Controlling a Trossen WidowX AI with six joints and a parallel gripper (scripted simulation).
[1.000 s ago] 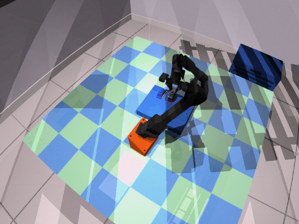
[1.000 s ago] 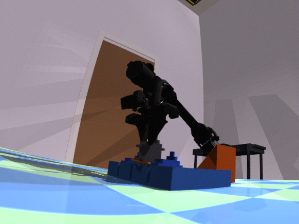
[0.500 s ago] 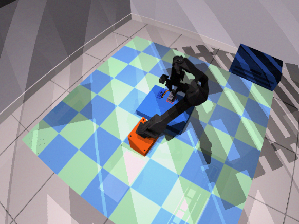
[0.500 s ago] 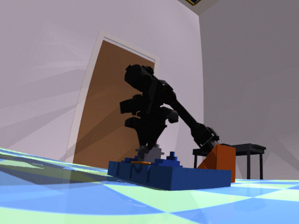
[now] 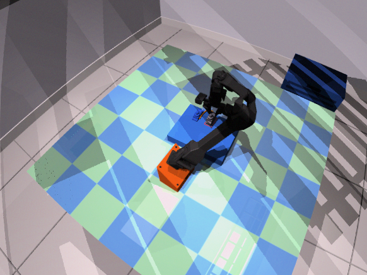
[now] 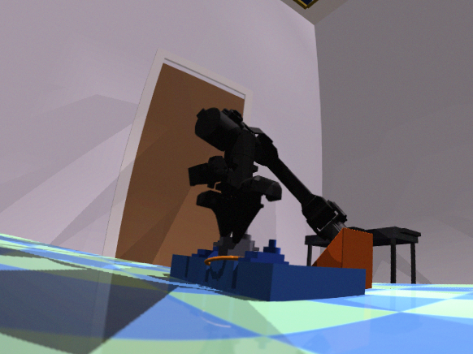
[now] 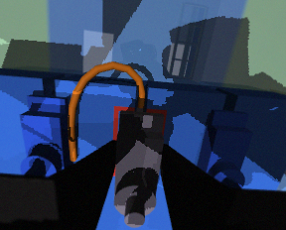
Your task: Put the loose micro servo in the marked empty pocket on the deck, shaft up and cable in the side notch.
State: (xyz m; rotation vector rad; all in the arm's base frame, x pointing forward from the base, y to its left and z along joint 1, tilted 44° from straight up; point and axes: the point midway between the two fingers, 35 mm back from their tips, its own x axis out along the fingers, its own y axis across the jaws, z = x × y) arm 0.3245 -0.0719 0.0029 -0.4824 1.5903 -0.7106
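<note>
Right now the blue deck is 12 cm behind my gripper tip, 1 cm to the left of it and 5 cm below it.
</note>
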